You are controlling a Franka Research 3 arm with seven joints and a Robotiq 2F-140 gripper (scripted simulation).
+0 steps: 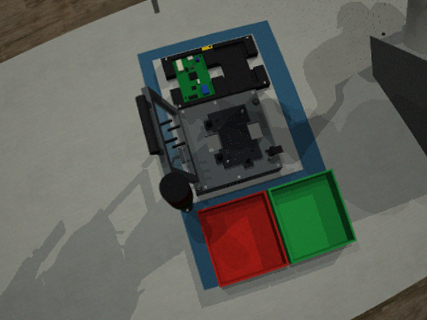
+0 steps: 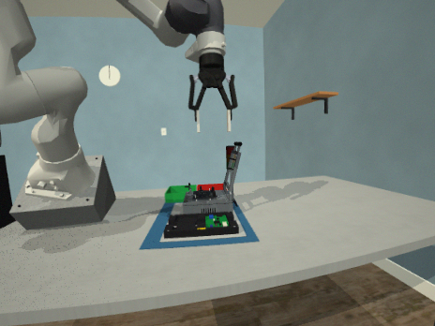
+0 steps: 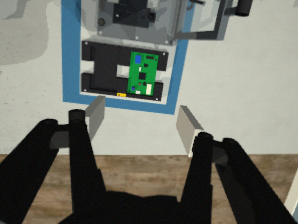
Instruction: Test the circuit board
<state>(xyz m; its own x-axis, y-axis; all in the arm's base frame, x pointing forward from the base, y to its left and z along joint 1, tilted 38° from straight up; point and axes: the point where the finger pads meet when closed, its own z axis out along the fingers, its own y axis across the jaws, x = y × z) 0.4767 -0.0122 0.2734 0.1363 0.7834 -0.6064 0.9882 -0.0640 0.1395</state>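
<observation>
Right now my hand is 31 cm above the green circuit board. From my hand the other things lie so: latch hook 7 cm behind, 24 cm to the left, 25 cm below; then clear lid 11 cm ahead, 16 cm to the left, 15 cm below; then tester plate 1 cm behind, 18 cm to the left, 26 cm below.
</observation>
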